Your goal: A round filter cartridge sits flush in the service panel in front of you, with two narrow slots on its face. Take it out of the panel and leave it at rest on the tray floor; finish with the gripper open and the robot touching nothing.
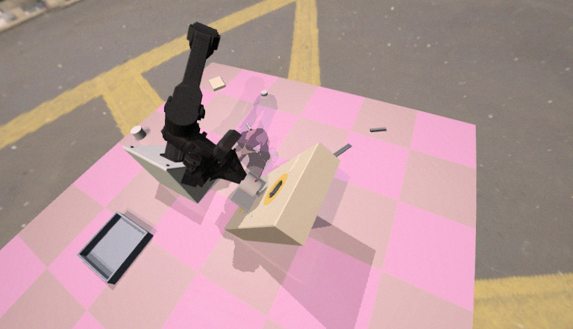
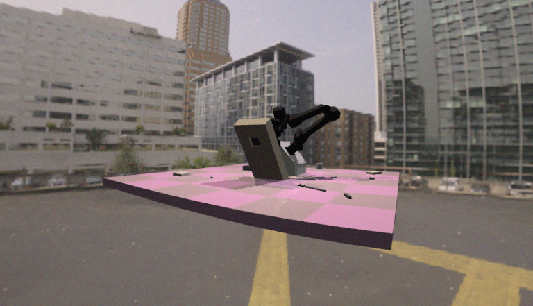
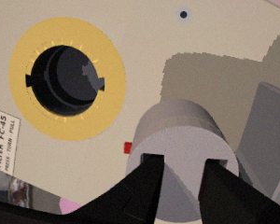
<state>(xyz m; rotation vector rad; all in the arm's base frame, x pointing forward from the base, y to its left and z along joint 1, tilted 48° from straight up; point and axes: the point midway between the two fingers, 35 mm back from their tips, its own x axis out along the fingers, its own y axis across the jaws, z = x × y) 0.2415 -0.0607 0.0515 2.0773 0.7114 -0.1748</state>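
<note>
The round filter cartridge lies 10 mm below my gripper tip and 10 mm ahead of it. The rest, counted from my gripper tip: grey tray: 340 mm behind, 280 mm to the right, 190 mm below; beige service panel: 50 mm below, 50 mm ahead.
</note>
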